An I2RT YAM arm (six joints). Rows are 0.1 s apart.
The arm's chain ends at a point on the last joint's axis. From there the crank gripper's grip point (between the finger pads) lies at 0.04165 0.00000 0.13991 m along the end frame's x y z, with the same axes.
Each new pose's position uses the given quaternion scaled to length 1; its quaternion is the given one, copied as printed.
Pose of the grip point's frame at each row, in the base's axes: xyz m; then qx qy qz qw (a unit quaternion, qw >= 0):
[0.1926 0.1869 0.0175 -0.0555 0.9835 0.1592 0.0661]
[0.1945 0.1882 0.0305 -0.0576 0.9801 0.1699 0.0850]
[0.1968 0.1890 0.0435 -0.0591 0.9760 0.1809 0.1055]
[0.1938 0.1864 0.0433 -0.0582 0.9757 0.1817 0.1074]
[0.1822 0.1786 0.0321 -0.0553 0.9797 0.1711 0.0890]
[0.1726 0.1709 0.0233 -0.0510 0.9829 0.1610 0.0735]
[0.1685 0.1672 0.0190 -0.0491 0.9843 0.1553 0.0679]
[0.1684 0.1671 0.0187 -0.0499 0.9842 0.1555 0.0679]
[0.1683 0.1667 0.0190 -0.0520 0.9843 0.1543 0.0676]
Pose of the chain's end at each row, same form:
[0.2179 0.1457 0.1552 -0.0555 0.9835 0.1592 0.0661]
[0.2147 0.1437 0.1681 -0.0576 0.9801 0.1699 0.0850]
[0.2114 0.1411 0.1806 -0.0591 0.9760 0.1809 0.1055]
[0.2078 0.1381 0.1804 -0.0582 0.9757 0.1817 0.1074]
[0.2012 0.1336 0.1697 -0.0553 0.9797 0.1711 0.0890]
[0.1957 0.1288 0.1611 -0.0510 0.9829 0.1610 0.0735]
[0.1930 0.1266 0.1571 -0.0491 0.9843 0.1553 0.0679]
[0.1929 0.1265 0.1568 -0.0499 0.9842 0.1555 0.0679]
[0.1930 0.1266 0.1572 -0.0520 0.9843 0.1543 0.0676]

